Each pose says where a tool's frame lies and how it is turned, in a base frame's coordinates. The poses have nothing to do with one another.
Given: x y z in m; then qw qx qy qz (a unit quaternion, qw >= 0).
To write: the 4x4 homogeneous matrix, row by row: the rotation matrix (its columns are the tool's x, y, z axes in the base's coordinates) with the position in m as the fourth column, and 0 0 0 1 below. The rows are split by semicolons. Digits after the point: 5 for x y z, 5 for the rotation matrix.
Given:
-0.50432 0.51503 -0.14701 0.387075 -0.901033 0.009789 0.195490
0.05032 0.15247 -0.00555 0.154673 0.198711 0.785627 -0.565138
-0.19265 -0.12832 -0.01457 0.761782 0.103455 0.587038 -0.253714
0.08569 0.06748 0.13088 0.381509 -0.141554 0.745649 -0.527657
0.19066 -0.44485 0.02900 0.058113 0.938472 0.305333 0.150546
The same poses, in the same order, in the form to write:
0.92338 -0.16898 -0.34471 -0.50432; 0.13370 -0.70015 0.70136 0.51503; -0.35986 -0.69371 -0.62391 -0.14701; 0 0 0 1
-0.87318 0.48705 0.01843 0.05032; 0.13740 0.28227 -0.94945 0.15247; -0.46763 -0.82650 -0.31339 -0.00555; 0 0 0 1
0.18203 0.50801 0.84189 -0.19265; -0.26509 0.84985 -0.45550 -0.12832; -0.94689 -0.14026 0.28937 -0.01457; 0 0 0 1
-0.66883 0.19151 0.71833 0.08569; -0.61371 0.40308 -0.67888 0.06748; -0.41956 -0.89490 -0.15206 0.13088; 0 0 0 1
0.76822 0.55560 0.31805 0.19066; 0.59059 -0.80679 -0.01714 -0.44485; 0.24708 0.20101 -0.94792 0.02900; 0 0 0 1

